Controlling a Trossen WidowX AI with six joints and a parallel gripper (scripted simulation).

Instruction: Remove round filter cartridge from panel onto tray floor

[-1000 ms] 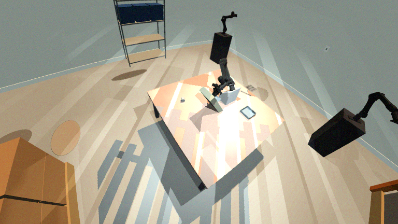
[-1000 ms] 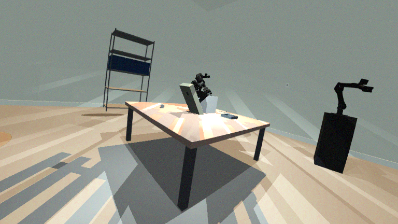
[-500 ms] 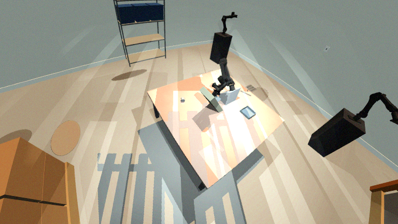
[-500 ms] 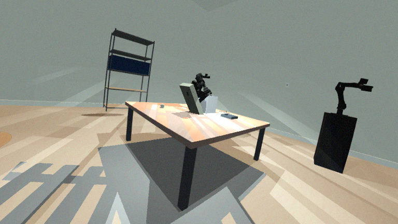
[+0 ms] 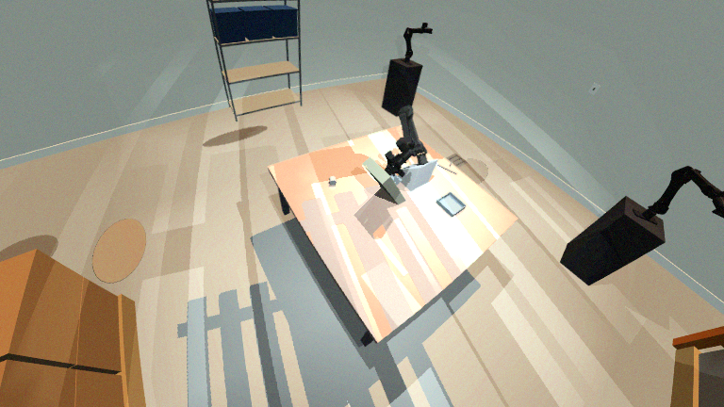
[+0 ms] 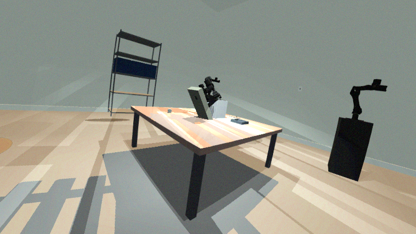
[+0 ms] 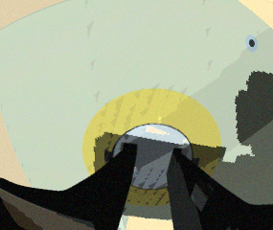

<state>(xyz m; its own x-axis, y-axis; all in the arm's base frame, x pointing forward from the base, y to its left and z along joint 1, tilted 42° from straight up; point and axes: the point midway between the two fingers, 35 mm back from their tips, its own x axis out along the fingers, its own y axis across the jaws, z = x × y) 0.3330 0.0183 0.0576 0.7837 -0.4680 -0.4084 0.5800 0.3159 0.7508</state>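
Now: the service panel 80 mm below my gripper tip and 40 mm behind it. From my gripper tip the other things lie so: round grey filter cartridge 10 mm below, 10 mm ahead; then dark tray 400 mm behind, 310 mm to the left, 230 mm below.
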